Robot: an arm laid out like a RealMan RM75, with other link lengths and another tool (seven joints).
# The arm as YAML. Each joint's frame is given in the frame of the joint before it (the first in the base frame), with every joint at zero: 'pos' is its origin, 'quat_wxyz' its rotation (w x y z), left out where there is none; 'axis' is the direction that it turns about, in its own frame. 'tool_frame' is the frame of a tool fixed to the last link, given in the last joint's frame.
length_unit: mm
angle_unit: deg
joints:
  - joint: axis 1
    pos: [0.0, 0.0, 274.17]
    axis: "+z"
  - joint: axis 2
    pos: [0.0, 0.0, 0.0]
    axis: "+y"
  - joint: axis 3
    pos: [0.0, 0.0, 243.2]
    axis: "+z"
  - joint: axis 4
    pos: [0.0, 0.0, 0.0]
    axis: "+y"
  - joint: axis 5
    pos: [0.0, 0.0, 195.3]
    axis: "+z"
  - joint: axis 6
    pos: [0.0, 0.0, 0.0]
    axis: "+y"
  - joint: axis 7
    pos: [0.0, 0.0, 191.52]
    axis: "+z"
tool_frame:
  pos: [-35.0, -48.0, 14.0]
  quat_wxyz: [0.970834, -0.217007, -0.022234, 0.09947]
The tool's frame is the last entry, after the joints.
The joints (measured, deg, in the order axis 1, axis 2, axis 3, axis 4, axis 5, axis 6, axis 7), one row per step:
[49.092 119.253 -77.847 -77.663 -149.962 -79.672 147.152]
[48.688 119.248 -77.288 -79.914 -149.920 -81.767 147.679]
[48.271 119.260 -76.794 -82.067 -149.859 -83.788 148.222]
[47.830 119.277 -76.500 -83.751 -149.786 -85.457 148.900]
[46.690 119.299 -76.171 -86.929 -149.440 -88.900 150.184]
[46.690 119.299 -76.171 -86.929 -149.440 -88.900 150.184]
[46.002 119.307 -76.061 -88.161 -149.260 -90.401 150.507]
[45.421 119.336 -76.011 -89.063 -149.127 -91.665 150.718]
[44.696 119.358 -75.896 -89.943 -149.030 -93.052 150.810]
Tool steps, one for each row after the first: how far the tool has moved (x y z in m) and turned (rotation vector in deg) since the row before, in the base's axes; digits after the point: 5 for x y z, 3 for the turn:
[-0.00216 -0.00403 0.00524 -0.075 0.207 -0.206]
[-0.00166 -0.00423 0.00475 -0.100 0.174 -0.248]
[0.00003 -0.00395 0.00325 -0.135 0.152 -0.519]
[0.00272 -0.00943 0.00452 -0.687 0.100 -1.286]
[0.00000 0.00000 0.00000 0.000 0.000 0.000]
[0.00314 -0.00457 0.00131 -0.466 -0.114 -0.655]
[0.00316 -0.00403 0.00046 -0.505 -0.180 -0.596]
[0.00472 -0.00441 0.00057 -0.575 -0.287 -0.752]

